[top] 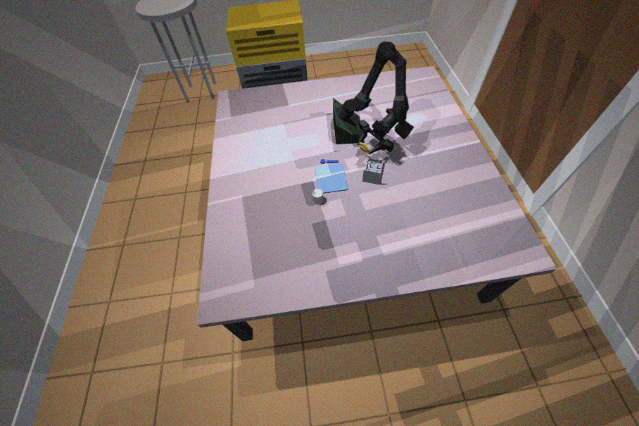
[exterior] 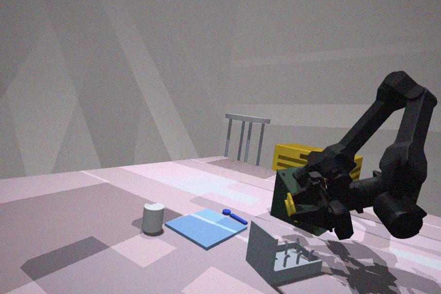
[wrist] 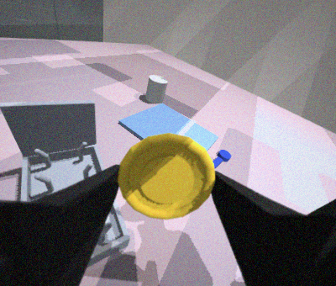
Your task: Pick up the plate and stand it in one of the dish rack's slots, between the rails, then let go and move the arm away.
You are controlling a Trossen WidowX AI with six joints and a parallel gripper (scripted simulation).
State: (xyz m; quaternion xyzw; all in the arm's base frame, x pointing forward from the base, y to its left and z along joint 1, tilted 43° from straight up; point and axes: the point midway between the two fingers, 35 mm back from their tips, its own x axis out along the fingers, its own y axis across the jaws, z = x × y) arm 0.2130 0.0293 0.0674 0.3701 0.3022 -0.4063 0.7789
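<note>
Right now my gripper tip is 70 mm short of the grey dish rack, 60 mm above it and 30 mm to the right of it. From my gripper tip the other things lie so: light blue board (160 mm to the right, 80 mm below, 60 mm ahead); yellow plate (10 mm to the left); blue spoon (150 mm to the right, 80 mm below, 40 mm behind).
</note>
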